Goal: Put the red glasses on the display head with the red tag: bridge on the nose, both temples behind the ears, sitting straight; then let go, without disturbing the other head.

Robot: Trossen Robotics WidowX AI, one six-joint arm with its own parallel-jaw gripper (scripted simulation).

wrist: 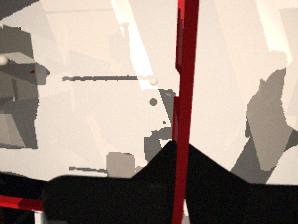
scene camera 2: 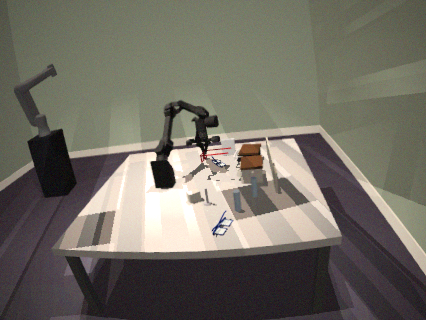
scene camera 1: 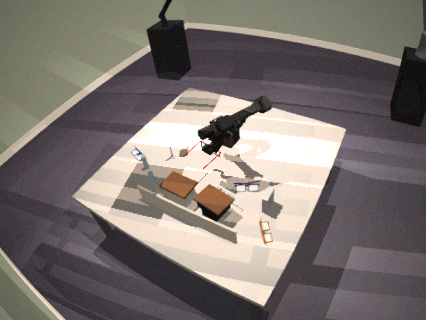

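A low grey wall [scene camera 1: 194, 218] is part of the robot's scene, and so is the gripper [wrist: 177, 147].
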